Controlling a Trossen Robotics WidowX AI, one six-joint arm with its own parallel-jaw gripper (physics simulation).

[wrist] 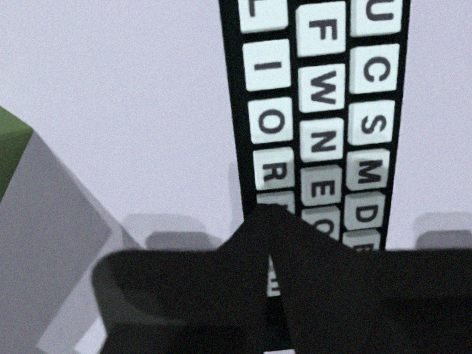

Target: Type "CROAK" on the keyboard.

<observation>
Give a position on a c key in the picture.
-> At 373,68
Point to a r key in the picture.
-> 274,168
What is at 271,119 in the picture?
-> An o key.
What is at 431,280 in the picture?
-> My gripper.
</observation>
